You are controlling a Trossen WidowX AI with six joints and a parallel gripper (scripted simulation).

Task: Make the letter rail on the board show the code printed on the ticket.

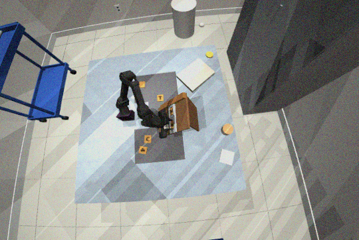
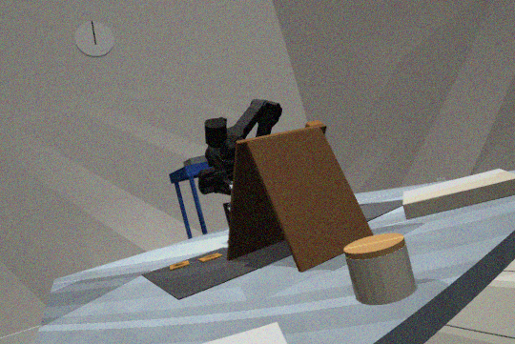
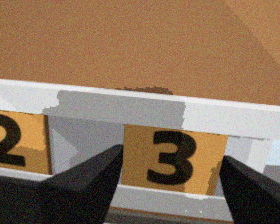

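My gripper tip is 50 mm past the white ticket, 20 mm to the right of it and 70 mm above it. Also, from my gripper tip: cream slab: 290 mm ahead, 430 mm to the left, 140 mm below; then tan-lidded jar: 390 mm ahead, 110 mm to the right, 130 mm below; then white card: 340 mm ahead, 310 mm to the right, 160 mm below.
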